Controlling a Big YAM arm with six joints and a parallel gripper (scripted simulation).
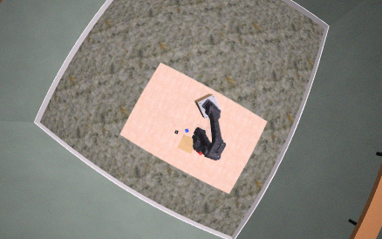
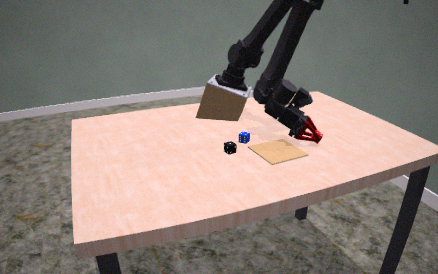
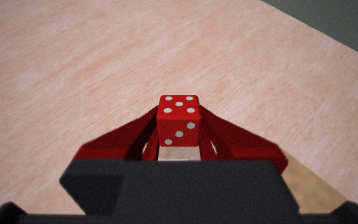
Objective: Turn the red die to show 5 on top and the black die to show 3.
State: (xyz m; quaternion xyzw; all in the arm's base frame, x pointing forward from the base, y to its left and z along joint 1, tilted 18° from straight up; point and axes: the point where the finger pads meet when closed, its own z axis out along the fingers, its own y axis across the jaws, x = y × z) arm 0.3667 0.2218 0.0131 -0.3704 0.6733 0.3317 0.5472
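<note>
Now: hand 15 cm to the left of the tan mat, 3 cm above it and 2 cm short of it. Also, from my hand: red die: right at my hand; then black die: 30 cm to the right, 1 cm below; then blue die: 23 cm to the right, 7 cm behind, 1 cm below.
</note>
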